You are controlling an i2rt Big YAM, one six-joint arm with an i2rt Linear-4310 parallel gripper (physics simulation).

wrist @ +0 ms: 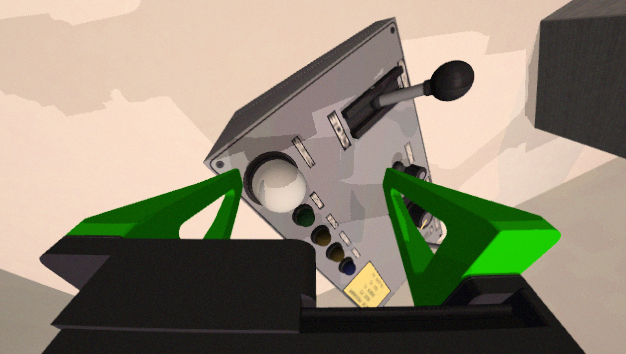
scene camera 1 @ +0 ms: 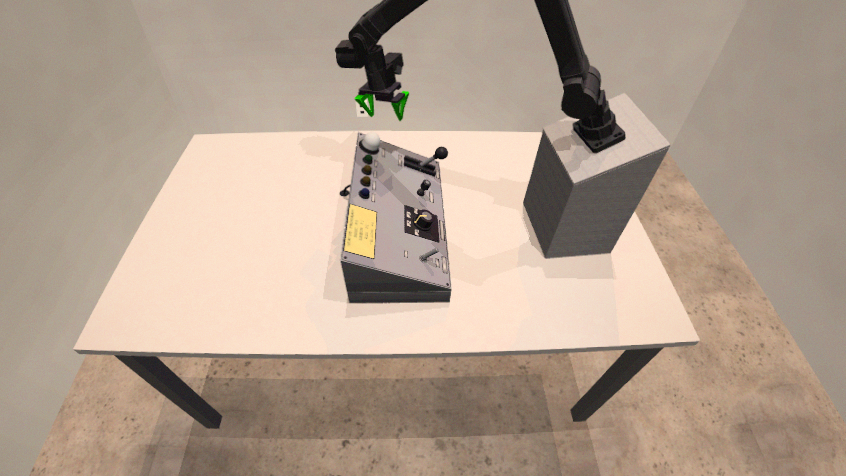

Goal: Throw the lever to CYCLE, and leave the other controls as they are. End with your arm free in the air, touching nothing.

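Places are measured from the arm's base along level axes (x ahead, y left, z up), in centimetres.
Pixels of known places: gripper, fingertip midpoint: (wrist: 312,176) (scene camera 1: 386,118); arm's base at its link origin: (scene camera 1: 598,133).
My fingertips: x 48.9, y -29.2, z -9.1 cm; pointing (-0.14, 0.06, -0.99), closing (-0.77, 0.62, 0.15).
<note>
Ahead of a thing's pixels: the offset from my fingertips to its top centre. "pt": to the spot under its first point. Level surfaces: height alone.
The lever @(dx -11.6, dy +6.2, dz -9.7 cm) (scene camera 1: 430,159) (wrist: 410,93) has a grey rod and a black ball knob, and stands up from a dark slot @(pt dx -6.9, dy +4.6, dz -13.6 cm) (scene camera 1: 412,162) (wrist: 361,118) at the far end of the grey sloped control panel @(dz -11.4 cm) (scene camera 1: 390,207) (wrist: 345,170). Its rod comes out near the middle of the slot and leans toward the arm's pedestal. Small labels sit at the slot's ends; their text is too small to read. My gripper (scene camera 1: 387,117) (wrist: 312,176) with green fingers is open and empty, in the air above the panel's far end, apart from the lever and the panel.
The panel also bears a white dome @(pt dx +5.5, dy +4.5, dz -4.7 cm) (scene camera 1: 370,142) (wrist: 280,184), several small coloured lamps, a small toggle @(dx -7.2, dy +17.6, dz -10.3 cm) (scene camera 1: 425,184), a rotary knob @(dx -5.3, dy +29.5, dz -11.0 cm) (scene camera 1: 423,219), a metal switch @(dx -4.0, dy +41.4, dz -11.0 cm) (scene camera 1: 429,255) and a yellow note @(pt dx +11.9, dy +35.5, dz -8.0 cm) (scene camera 1: 360,231) (wrist: 368,285). The grey pedestal (scene camera 1: 582,213) (wrist: 582,75) stands on the table @(dz -24.0 cm) (scene camera 1: 236,248).
</note>
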